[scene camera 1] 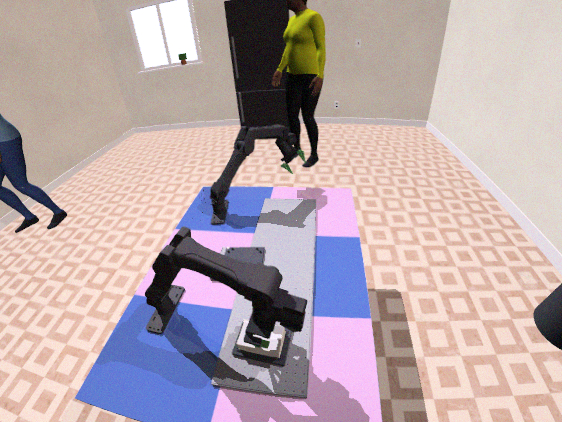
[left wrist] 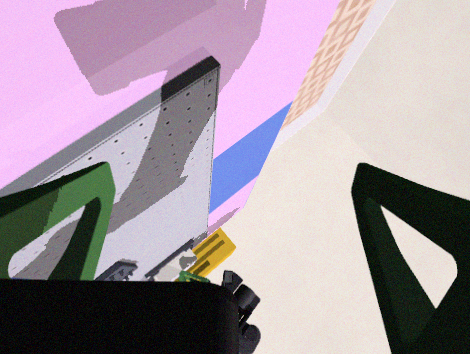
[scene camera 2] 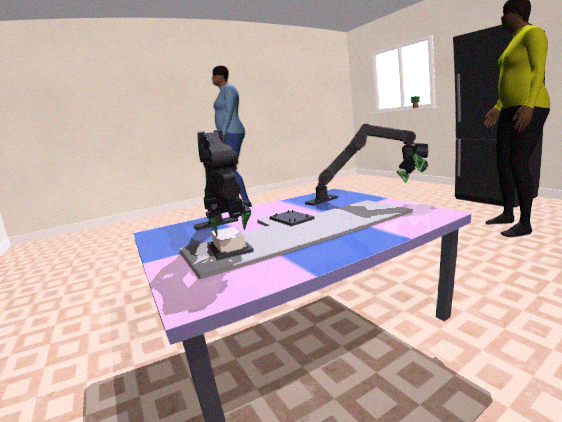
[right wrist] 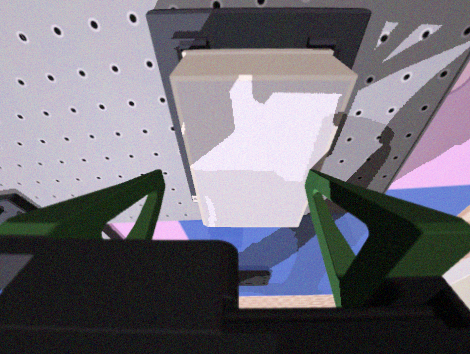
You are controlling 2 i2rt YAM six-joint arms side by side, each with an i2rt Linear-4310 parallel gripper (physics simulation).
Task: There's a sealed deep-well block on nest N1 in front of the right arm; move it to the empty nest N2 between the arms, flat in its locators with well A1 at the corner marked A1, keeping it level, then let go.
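Seen in the pictures: left gripper, fingertip midpoint: [scene camera 1: 299, 168] [left wrist: 233, 176] [scene camera 2: 412, 176]; right gripper, fingertip midpoint: [scene camera 1: 261, 331] [left wrist: 180, 273] [scene camera 2: 230, 232] [right wrist: 234, 177]; left arm's base, origin of the base link: [scene camera 1: 220, 212] [scene camera 2: 322, 200]; right arm's base, origin of the base link: [scene camera 1: 166, 308] [scene camera 2: 216, 223].
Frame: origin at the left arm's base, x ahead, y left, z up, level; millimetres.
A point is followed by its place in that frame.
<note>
The sealed deep-well block [scene camera 1: 250, 348] {x 190, y -750, z 54 mm} [scene camera 2: 229, 243] {x 279, y -744, z 52 mm} [right wrist: 265, 135] {x 251, y -728, z 67 mm} is cream with a pale top and sits upright on dark nest N1 [scene camera 2: 247, 249] {x 311, y -700, z 24 mm} [right wrist: 280, 25] {x 290, y -748, z 25 mm}. My right gripper [scene camera 2: 230, 226] {x 225, y -703, z 66 mm} [right wrist: 234, 177] {x 225, y -703, z 66 mm} is open above the block, its fingertips at either side of the block's near part in the right wrist view; the right-hand tip appears closer to it. Contact cannot be told. Nest N2 [scene camera 1: 250, 255] {x 177, y -348, z 25 mm} [scene camera 2: 292, 218] {x 177, y -378, z 25 mm} is a dark, empty plate with small locators. Its A1 mark is not readable. My left gripper [scene camera 1: 297, 166] {x 440, y 163, z 128 mm} [scene camera 2: 412, 174] {x 440, y 163, z 128 mm} [left wrist: 233, 176] {x 440, y 163, z 128 mm} is open and empty, high above the table's far end.
Both nests stand on a long grey perforated board [scene camera 1: 300, 260] {x 377, y -388, z 13 mm} [scene camera 2: 320, 225] {x 317, y -360, z 13 mm} [right wrist: 75, 100] {x 288, y -593, z 13 mm} on the blue and pink table [scene camera 1: 340, 275] {x 522, y -473, z 0 mm} [scene camera 2: 350, 250] {x 545, y -471, z 0 mm}. A yellow slotted object [left wrist: 215, 250] shows in the left wrist view. Two people stand beyond the table. Arm shadows cross the board.
</note>
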